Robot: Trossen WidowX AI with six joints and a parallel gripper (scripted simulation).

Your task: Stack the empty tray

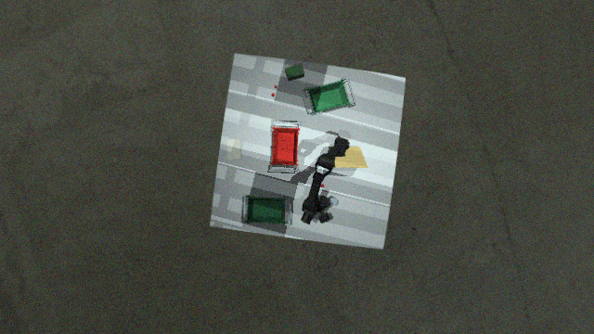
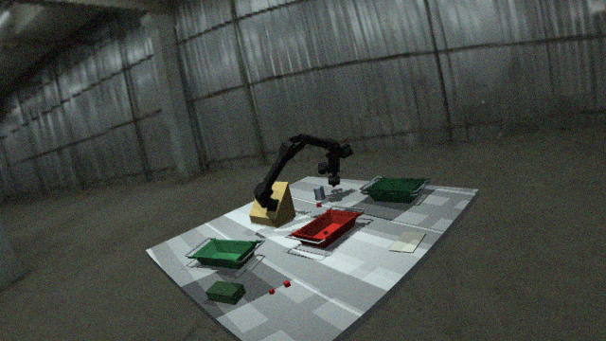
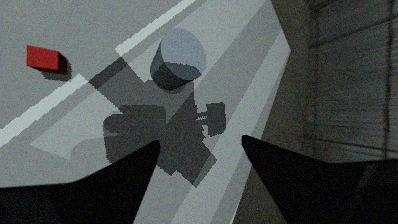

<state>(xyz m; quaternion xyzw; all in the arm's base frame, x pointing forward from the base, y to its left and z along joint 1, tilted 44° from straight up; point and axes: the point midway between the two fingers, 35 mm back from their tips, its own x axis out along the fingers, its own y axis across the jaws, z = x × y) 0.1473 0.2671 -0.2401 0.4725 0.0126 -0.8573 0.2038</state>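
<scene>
Right now the grey cylinder is 80 mm behind my gripper tip, 40 mm to the right of it and 60 mm below it. The rest, counted from my gripper tip: green tray (80 mm behind, 770 mm to the right, 50 mm below); pale flat card (610 mm ahead, 440 mm to the right, 90 mm below); dark green box (150 mm ahead, 980 mm to the right, 70 mm below).
</scene>
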